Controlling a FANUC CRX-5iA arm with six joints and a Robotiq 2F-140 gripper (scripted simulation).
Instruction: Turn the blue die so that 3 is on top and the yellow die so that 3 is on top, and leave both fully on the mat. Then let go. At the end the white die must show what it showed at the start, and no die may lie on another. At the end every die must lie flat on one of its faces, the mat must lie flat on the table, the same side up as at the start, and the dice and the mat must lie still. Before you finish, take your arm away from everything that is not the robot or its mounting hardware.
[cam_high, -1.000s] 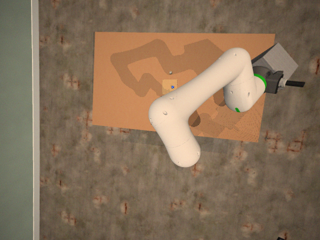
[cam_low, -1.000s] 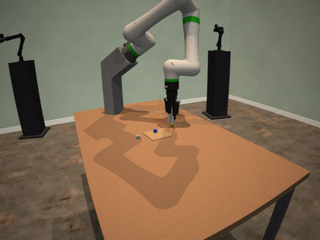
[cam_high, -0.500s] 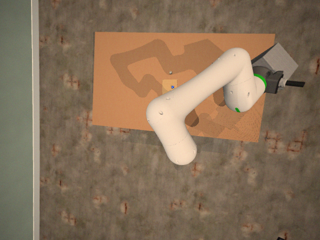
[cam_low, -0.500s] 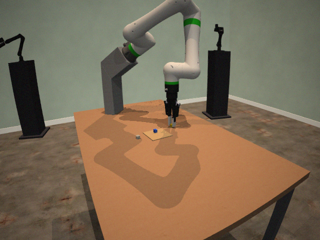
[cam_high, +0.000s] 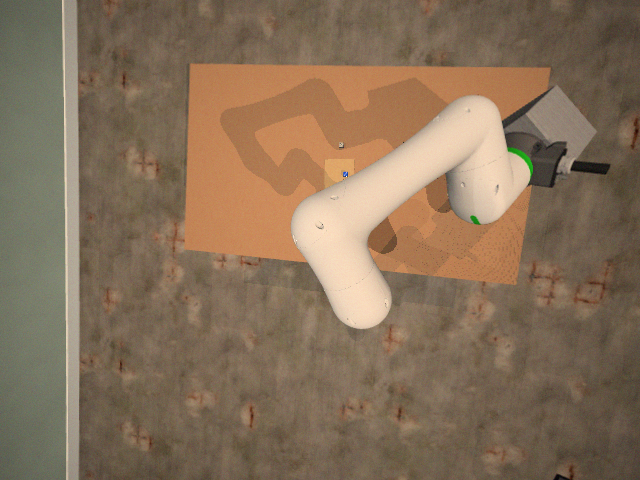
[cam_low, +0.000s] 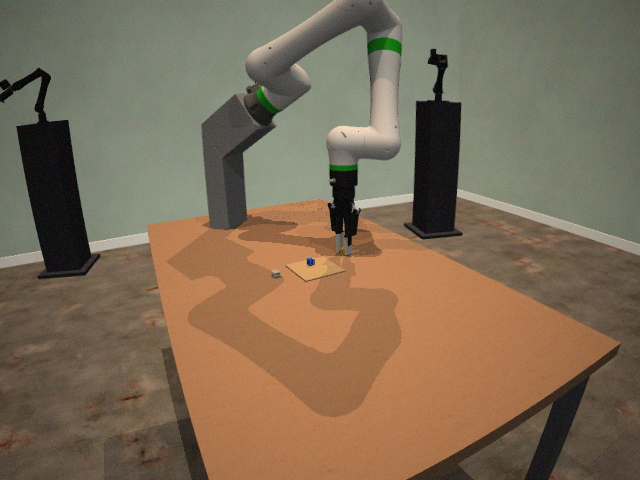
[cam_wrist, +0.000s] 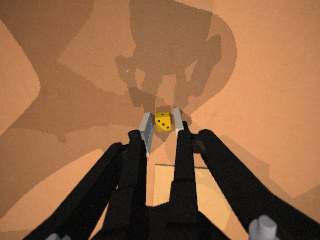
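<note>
Right now my hand is 2 cm above the yellow die. The rest, counted from my hand: blue die (8 cm ahead, 13 cm to the right, 2 cm below); then white die (14 cm ahead, 25 cm to the right, 2 cm below); then tan mat (11 cm ahead, 12 cm to the right, 3 cm below).
</note>
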